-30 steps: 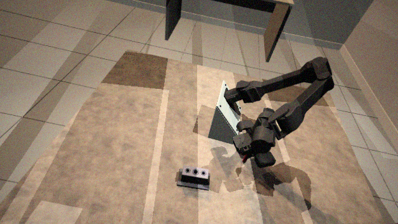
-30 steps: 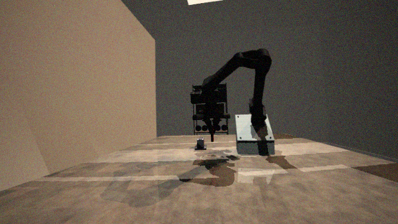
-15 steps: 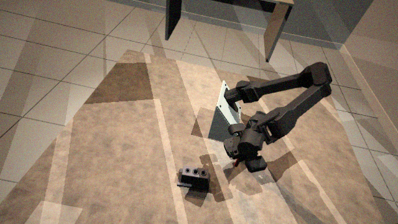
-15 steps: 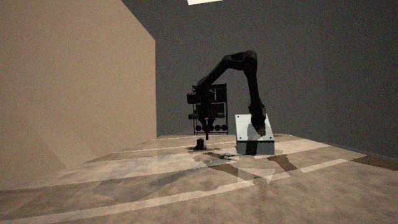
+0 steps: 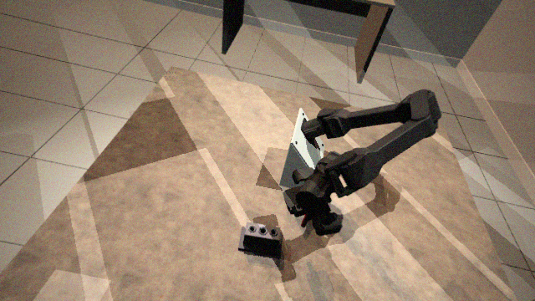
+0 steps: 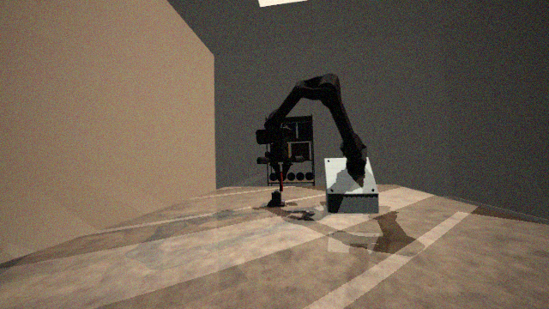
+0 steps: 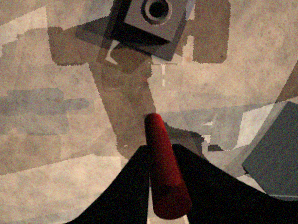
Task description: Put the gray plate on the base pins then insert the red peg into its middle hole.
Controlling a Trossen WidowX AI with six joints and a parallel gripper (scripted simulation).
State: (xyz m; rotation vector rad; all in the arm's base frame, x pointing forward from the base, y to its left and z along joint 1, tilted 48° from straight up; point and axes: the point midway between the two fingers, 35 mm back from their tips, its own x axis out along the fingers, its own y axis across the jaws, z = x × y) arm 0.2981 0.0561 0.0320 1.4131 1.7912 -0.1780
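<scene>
My gripper tip is 4 cm short of the gray plate, 11 cm to the left of it and 7 cm above it. Round my gripper tip: flat base 4 cm ahead, 10 cm to the right, 11 cm below; then red peg right at my gripper tip.
</scene>
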